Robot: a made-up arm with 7 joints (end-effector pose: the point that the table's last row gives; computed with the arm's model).
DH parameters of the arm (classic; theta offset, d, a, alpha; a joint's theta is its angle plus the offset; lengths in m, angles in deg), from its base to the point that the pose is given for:
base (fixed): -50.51 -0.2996 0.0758 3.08
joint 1: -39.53 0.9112 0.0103 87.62
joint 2: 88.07 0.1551 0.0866 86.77
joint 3: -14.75 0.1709 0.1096 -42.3
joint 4: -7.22 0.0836 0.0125 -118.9
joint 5: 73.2 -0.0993 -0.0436 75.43
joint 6: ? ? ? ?
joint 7: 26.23 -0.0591 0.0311 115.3
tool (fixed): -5.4 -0.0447 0 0
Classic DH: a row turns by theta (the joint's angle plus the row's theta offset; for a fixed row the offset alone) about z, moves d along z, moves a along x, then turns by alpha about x.
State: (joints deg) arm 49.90 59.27 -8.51 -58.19 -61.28 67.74 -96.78
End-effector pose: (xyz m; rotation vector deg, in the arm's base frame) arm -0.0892 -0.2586 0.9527 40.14 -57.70 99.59
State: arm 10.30 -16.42 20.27 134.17 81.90 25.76 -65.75
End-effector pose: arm -0.2630 -0.4543 0.7907 -58.58 -48.22 -2.62
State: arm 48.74 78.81 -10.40 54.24 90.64 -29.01 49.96
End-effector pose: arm -0.3290 -0.0689 0.9758 -56.71 -25.76 -107.05
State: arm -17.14 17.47 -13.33 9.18 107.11 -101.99 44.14
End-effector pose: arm -0.2073 -0.2826 0.9686 -69.56 54.57 -147.63
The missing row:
joint 6: -13.46 0.0026 0 -90
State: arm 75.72 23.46 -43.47 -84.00 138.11 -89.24 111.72
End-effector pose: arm 0.1944 -0.2611 0.8223 103.82 15.16 68.45
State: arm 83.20 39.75 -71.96 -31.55 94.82 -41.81 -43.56
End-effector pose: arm 0.2455 -0.2208 0.9530 -111.92 83.91 -12.88
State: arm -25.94 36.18 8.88 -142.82 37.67 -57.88 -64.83
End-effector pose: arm -0.3899 -0.0861 0.8623 47.66 86.88 -76.53
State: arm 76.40 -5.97 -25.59 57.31 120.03 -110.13 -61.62
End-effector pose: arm 0.2914 -0.2290 0.9369 -82.84 -87.65 28.47
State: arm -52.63 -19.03 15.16 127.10 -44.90 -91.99 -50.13
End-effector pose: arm -0.4919 -0.1271 0.7921 -20.55 -172.99 10.77
